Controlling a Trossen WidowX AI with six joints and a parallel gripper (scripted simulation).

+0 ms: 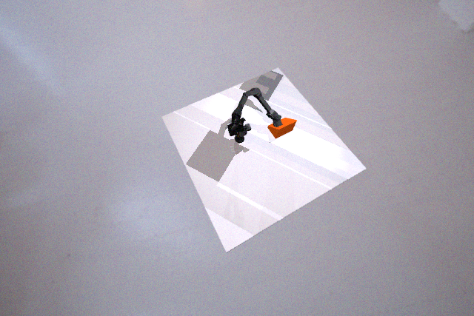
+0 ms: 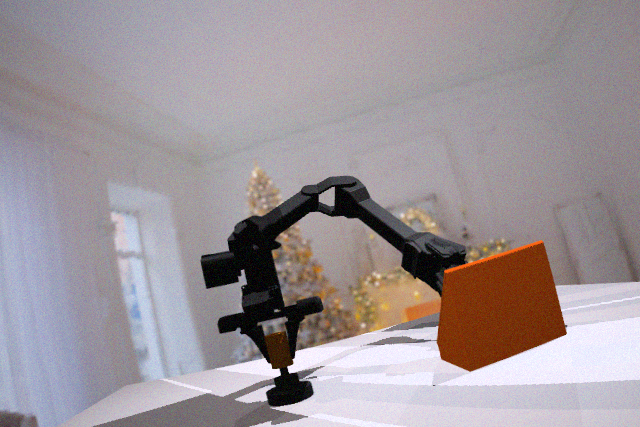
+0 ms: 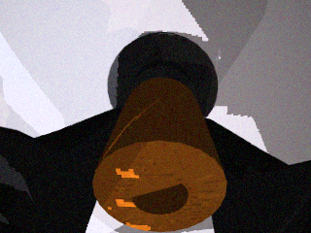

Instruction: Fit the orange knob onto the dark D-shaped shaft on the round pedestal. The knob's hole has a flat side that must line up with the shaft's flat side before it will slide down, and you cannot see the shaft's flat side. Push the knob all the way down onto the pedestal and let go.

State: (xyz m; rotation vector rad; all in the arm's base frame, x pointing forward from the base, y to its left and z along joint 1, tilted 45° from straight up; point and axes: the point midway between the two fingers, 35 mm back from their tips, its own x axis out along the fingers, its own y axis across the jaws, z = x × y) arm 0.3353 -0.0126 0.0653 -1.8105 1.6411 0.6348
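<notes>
Right now the orange knob is 20 mm above my gripper tip. The rest, counted from my gripper tip: dark pedestal: 40 mm below.
</notes>
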